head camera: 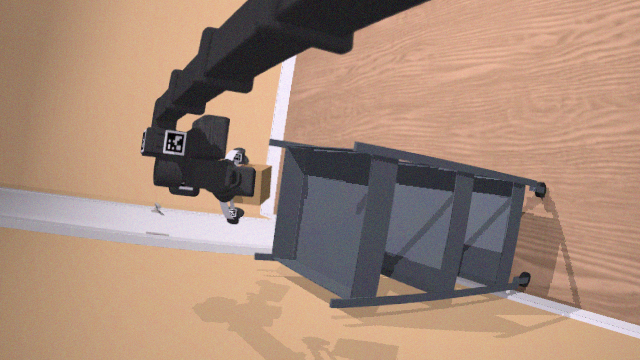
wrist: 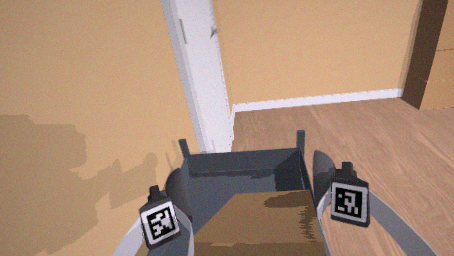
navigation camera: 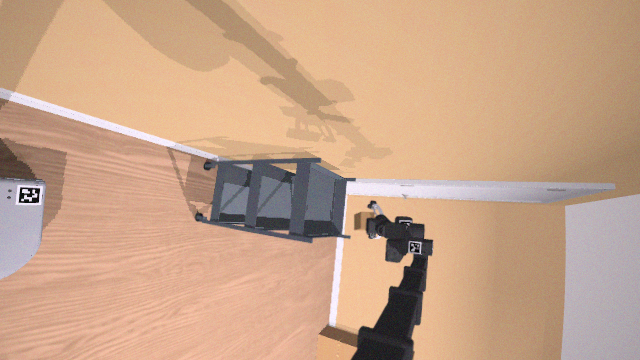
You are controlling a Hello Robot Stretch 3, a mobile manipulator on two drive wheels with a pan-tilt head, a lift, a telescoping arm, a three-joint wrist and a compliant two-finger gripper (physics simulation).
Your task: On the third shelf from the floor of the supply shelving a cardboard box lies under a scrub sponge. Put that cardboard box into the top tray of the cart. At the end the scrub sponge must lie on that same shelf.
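Frame: origin at the robot's base, x right, y ahead, z up, level; millimetres.
Seen in the pictures: gripper, fingertip midpoint: (wrist: 249,179).
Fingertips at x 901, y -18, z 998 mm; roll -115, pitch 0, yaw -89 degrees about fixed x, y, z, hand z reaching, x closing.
A point is followed by its place in that frame.
My gripper (head camera: 236,186) {x 901, y -18, z 998 mm} (navigation camera: 373,220) {x 901, y -18, z 998 mm} (wrist: 249,179) {x 901, y -18, z 998 mm} is shut on a brown cardboard box (head camera: 263,185) {x 817, y -23, z 979 mm} (navigation camera: 360,221) {x 802, y -21, z 989 mm} (wrist: 265,220) {x 848, y -25, z 1018 mm}, with one fingertip at each side of it. The box is held in the air, higher than the top tray (head camera: 330,225) {x 1106, y 48, z 663 mm} (navigation camera: 320,200) {x 1118, y 35, z 663 mm} (wrist: 225,186) {x 1229, y 56, z 663 mm} of the dark grey cart (head camera: 454,230) {x 864, y 35, z 443 mm} (navigation camera: 254,195) {x 865, y 41, z 436 mm} (wrist: 301,140) {x 1277, y -165, z 753 mm}. In the wrist view it covers the near part of that tray. Its exact height over the tray is hard to tell. The supply shelving and the scrub sponge cannot be made out in these views.
The cart stands close along a tan wall (head camera: 165,310) {x 944, y 250, z 1126 mm} (navigation camera: 450,100) {x 564, y 281, z 1261 mm} (wrist: 75,75) {x 1112, y 236, z 1054 mm}. A white door (head camera: 100,220) {x 1885, y 153, z 1247 mm} (navigation camera: 480,191) {x 1930, y 150, z 1505 mm} (wrist: 196,75) {x 1751, y 164, z 826 mm} stands beyond it. A brown piece of furniture (navigation camera: 337,345) {x 2519, y -1661, z 258 mm} (wrist: 437,60) {x 2525, y -1649, z 453 mm} is off to the side. My base (navigation camera: 20,230) {x 117, y -110, z 160 mm} shows at the navigation view's left edge.
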